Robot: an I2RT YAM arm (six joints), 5 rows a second.
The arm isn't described. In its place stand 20 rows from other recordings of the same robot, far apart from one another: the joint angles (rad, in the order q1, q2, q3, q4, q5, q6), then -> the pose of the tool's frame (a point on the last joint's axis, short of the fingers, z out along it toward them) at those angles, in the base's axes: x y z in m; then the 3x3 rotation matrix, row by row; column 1 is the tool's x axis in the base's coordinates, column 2 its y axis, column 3 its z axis.
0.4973, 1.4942, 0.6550, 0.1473, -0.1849, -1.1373 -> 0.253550, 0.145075, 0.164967; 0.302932, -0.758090, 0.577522; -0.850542, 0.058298, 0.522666; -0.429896, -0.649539, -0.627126
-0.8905, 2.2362, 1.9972, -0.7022, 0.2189, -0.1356 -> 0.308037, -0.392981, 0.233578; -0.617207, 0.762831, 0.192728; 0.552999, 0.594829, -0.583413; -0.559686, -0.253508, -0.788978
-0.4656, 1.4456, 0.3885, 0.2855, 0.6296, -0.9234 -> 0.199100, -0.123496, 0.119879; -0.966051, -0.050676, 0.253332; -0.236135, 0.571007, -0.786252; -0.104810, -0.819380, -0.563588
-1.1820, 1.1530, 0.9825, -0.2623, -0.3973, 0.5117 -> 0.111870, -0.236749, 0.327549; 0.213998, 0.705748, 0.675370; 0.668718, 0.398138, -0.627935; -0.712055, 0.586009, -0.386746
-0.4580, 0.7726, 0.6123, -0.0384, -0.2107, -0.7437 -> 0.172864, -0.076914, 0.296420; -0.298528, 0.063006, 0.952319; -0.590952, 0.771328, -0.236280; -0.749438, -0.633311, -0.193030
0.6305, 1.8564, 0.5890, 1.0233, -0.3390, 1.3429 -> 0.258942, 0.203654, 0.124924; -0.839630, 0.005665, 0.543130; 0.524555, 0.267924, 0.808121; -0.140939, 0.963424, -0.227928
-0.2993, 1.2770, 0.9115, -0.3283, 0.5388, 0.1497 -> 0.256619, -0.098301, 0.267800; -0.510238, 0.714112, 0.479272; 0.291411, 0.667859, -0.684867; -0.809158, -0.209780, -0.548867
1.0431, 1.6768, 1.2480, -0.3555, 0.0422, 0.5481 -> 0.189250, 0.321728, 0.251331; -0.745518, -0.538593, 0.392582; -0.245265, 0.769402, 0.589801; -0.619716, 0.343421, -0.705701
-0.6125, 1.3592, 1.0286, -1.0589, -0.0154, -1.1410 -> 0.193024, -0.134958, 0.241036; -0.855850, -0.493023, 0.156364; -0.509528, 0.855624, -0.091048; -0.088900, -0.157595, -0.983494
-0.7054, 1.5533, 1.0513, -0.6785, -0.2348, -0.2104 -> 0.234043, -0.188423, 0.211716; -0.806185, 0.403688, 0.432553; 0.419727, 0.905477, -0.062773; -0.417007, 0.130948, -0.899421
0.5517, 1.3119, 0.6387, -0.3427, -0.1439, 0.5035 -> 0.200796, 0.129574, 0.170016; -0.915345, -0.161450, 0.368888; -0.002651, 0.918498, 0.395417; -0.402662, 0.360965, -0.841170
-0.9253, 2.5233, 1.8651, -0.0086, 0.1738, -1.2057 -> 0.326770, -0.444120, 0.096676; -0.944115, -0.037454, 0.327481; -0.275695, 0.634278, -0.722277; -0.180662, -0.772197, -0.609157
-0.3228, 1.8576, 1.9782, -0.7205, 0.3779, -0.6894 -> 0.393261, -0.145396, 0.395300; -0.784378, 0.109810, 0.610485; -0.361017, 0.719511, -0.593271; -0.504398, -0.685745, -0.524725
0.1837, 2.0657, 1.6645, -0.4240, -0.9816, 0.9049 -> 0.444873, 0.112759, 0.236482; -0.962110, 0.162730, 0.218776; 0.265700, 0.379396, 0.886263; 0.061219, 0.910811, -0.408258
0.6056, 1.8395, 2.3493, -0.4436, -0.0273, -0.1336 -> 0.315155, 0.219392, 0.547207; 0.132684, -0.578921, 0.804515; -0.070087, 0.804180, 0.590239; -0.988677, -0.134701, 0.066127
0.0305, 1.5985, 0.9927, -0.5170, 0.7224, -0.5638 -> 0.307077, -0.014180, 0.196446; -0.902222, -0.258817, 0.344978; -0.428632, 0.626508, -0.650970; -0.047649, -0.735188, -0.676187
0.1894, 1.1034, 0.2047, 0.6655, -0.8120, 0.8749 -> 0.187998, 0.062343, 0.172066; -0.777084, -0.353375, 0.520833; 0.388713, 0.381380, 0.838720; -0.495018, 0.854210, -0.159003
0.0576, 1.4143, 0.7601, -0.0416, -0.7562, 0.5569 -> 0.284574, 0.040878, 0.208765; -0.843283, -0.143644, 0.517920; 0.336510, 0.610272, 0.717167; -0.419089, 0.779060, -0.466294
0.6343, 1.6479, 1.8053, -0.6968, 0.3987, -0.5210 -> 0.301825, 0.204901, 0.419520; -0.220537, -0.446890, 0.866979; -0.731733, 0.663526, 0.155885; -0.644927, -0.600019, -0.473336
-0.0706, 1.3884, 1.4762, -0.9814, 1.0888, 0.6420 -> 0.264726, -0.050343, 0.383843; -0.271394, 0.935259, 0.227236; 0.297458, 0.306044, -0.904354; -0.915349, -0.177843, -0.361259
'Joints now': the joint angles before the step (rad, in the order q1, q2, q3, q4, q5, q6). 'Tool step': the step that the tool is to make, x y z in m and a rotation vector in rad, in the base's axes. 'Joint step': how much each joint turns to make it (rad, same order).
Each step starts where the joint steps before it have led.
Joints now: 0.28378 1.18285 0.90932 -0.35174 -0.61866 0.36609
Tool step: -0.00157 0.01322 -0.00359 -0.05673 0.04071 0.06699
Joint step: 0.05236 0.03587 0.03616 -0.08564 0.01427 -0.05097
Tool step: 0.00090 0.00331 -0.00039 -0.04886 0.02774 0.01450
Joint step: 0.01353 0.02445 0.03419 -0.07095 0.02406 -0.03341
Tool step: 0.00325 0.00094 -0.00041 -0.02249 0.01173 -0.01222
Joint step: 0.00160 0.01833 0.01780 -0.01974 0.02185 -0.00284
